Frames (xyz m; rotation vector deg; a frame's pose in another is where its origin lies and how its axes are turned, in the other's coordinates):
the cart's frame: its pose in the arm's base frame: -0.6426 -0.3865 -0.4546 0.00 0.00 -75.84
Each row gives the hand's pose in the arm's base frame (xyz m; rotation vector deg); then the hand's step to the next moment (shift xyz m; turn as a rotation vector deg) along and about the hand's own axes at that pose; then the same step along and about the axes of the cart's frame.
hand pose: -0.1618 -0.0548 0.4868 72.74 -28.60 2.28
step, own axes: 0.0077 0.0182 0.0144 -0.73 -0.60 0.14
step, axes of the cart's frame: 0.0083 -0.0056 0.0223 0.01 -0.54 -0.79
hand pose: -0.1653 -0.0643 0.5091 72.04 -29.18 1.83
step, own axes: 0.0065 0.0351 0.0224 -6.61 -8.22 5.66
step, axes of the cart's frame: 0.0073 -0.0147 0.0388 4.65 -6.75 -8.72
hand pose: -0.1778 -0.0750 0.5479 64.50 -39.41 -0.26
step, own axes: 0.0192 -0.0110 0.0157 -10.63 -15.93 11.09
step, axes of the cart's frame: 0.0264 0.0046 0.0045 10.24 -11.67 -15.77
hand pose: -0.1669 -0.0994 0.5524 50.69 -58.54 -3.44
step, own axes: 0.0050 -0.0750 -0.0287 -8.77 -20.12 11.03
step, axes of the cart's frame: 0.0456 0.0404 -0.0525 14.28 -10.10 -17.24
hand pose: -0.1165 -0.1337 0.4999 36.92 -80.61 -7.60
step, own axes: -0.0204 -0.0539 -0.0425 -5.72 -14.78 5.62
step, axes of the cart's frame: 0.0327 0.0448 -0.0453 10.60 -4.90 -12.10
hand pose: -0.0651 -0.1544 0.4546 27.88 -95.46 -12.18
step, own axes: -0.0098 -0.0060 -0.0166 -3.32 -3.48 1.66
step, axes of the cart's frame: 0.0033 0.0180 -0.0086 1.68 -1.11 -4.67
